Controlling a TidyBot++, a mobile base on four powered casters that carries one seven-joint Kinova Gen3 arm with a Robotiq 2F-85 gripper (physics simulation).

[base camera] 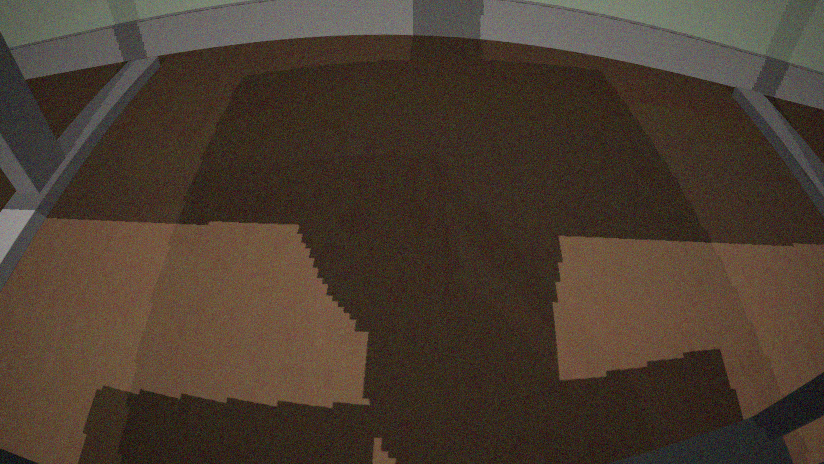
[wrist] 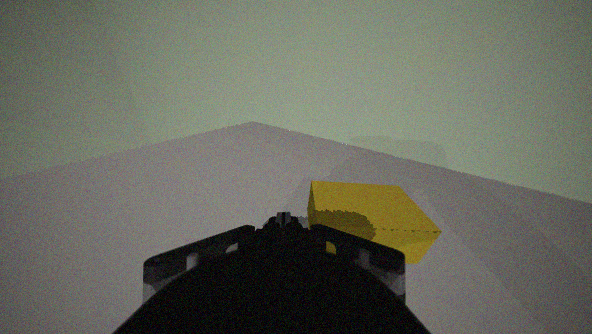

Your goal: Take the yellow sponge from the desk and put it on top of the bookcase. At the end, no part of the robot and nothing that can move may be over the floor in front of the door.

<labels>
gripper: wrist 283, 221; not seen in the base camera view (out of frame)
yellow sponge: wrist 385, 214; not seen in the base camera view (out of frame)
</labels>
